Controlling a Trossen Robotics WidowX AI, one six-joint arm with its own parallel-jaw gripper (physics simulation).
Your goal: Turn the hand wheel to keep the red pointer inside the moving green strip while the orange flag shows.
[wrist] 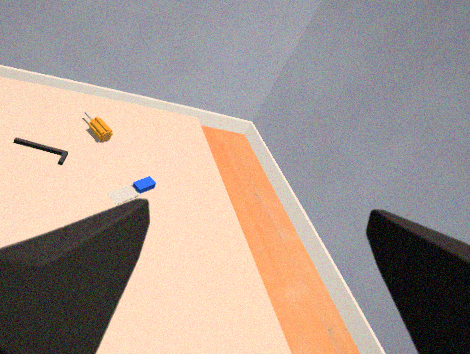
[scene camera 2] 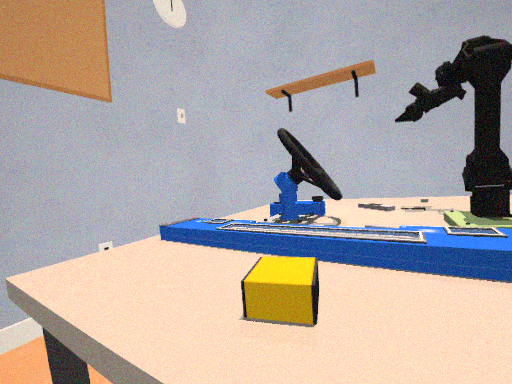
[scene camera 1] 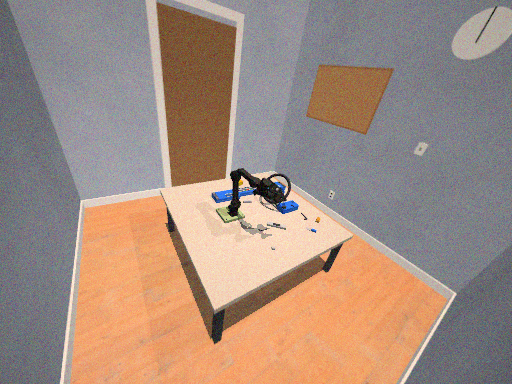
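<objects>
A yellow block is resting on the table. My gripper is open, and it holds nothing.
</objects>
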